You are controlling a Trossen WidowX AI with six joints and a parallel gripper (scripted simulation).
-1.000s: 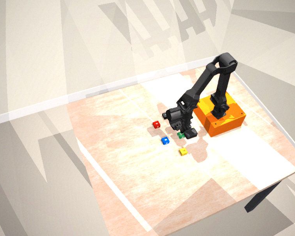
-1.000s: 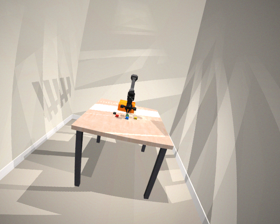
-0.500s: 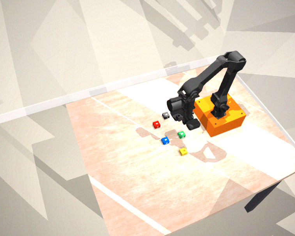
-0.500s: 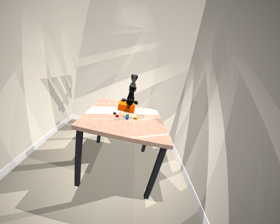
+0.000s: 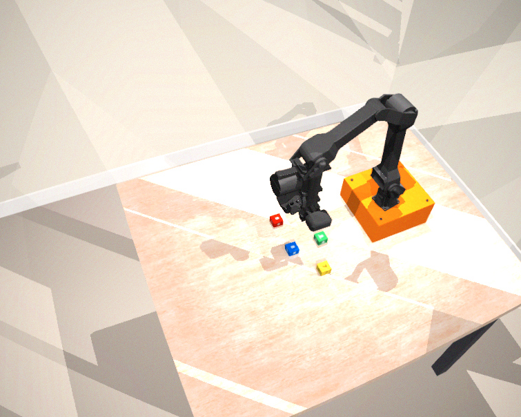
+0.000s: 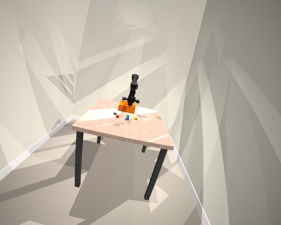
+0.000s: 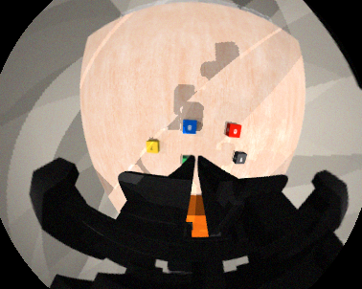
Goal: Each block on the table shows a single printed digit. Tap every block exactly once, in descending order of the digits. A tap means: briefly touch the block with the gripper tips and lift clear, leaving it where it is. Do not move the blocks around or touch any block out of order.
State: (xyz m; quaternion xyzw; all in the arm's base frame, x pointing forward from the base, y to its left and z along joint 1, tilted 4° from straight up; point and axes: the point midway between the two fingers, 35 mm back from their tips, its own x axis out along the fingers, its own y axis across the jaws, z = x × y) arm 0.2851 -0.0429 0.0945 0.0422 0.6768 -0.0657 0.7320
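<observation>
Now: the blue block 20 mm ahead of my gripper tip and 120 mm below it. The rest, counted from my gripper tip: green block: 70 mm behind, 20 mm to the left, 120 mm below; yellow block: 20 mm behind, 110 mm to the left, 120 mm below; red block: 10 mm ahead, 110 mm to the right, 120 mm below.
</observation>
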